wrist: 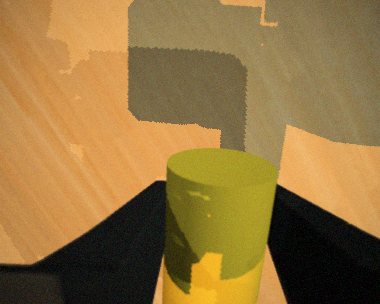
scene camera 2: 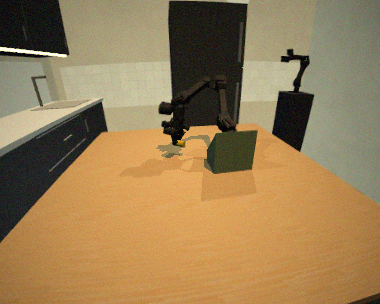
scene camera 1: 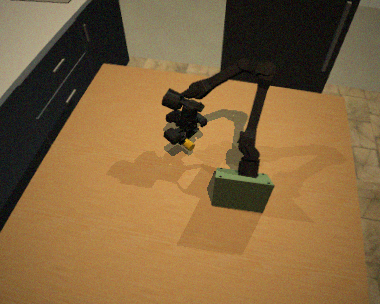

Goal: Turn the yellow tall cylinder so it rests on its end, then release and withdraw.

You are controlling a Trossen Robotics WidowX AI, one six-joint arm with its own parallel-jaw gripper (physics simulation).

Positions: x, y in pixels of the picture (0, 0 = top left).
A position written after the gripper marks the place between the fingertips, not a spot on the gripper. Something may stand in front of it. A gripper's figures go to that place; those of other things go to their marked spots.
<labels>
The gripper [wrist: 214, 193]: 11 cm from the lens. A yellow tall cylinder [wrist: 219, 202]: 8 cm from the lens.
</labels>
